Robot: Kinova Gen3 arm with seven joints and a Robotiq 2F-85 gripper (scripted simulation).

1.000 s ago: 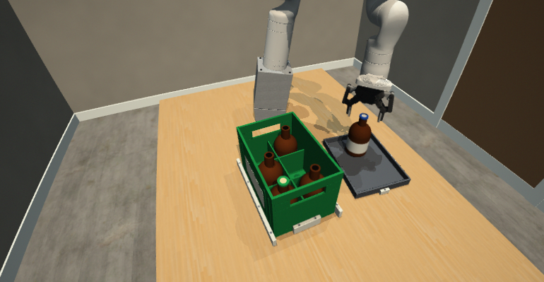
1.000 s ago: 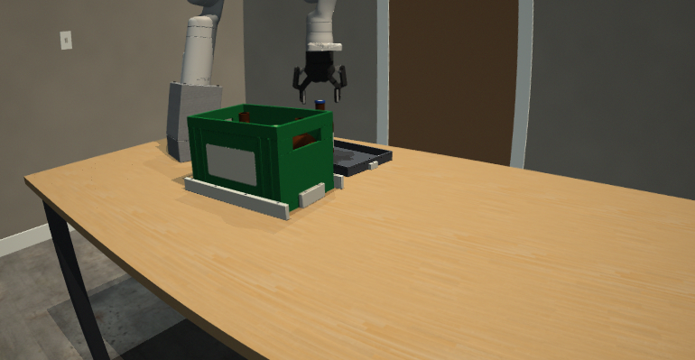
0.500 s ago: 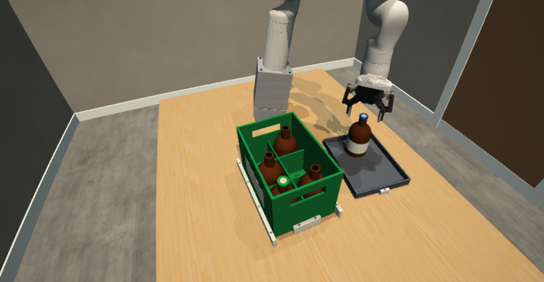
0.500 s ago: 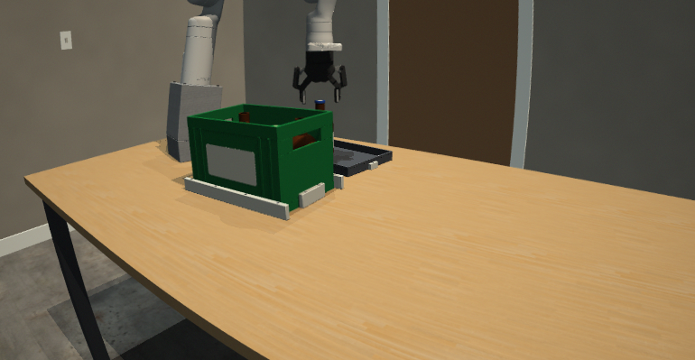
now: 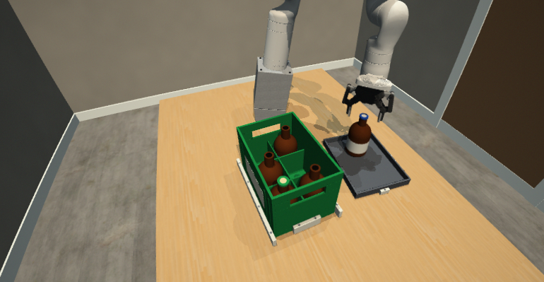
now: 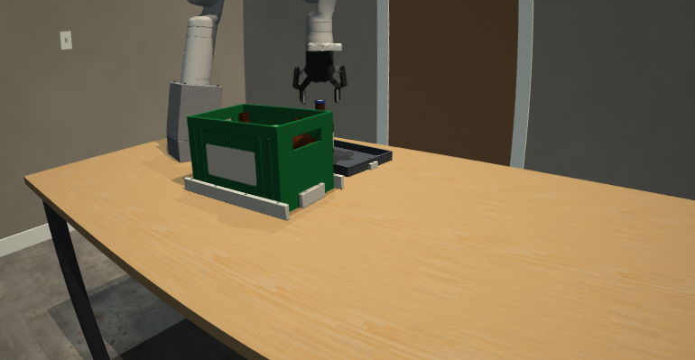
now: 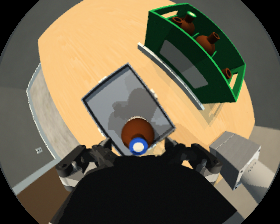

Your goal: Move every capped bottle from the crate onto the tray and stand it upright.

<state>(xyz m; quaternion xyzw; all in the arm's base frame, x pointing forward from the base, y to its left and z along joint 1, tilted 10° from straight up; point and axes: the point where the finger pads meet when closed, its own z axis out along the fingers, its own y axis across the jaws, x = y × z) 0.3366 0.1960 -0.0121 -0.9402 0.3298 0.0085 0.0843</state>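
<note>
Now: the green crate 290 mm to the right of my hand, 80 mm below it and 70 mm ahead of it. Round my hand: dark tray (150 mm below, 50 mm ahead).
</note>
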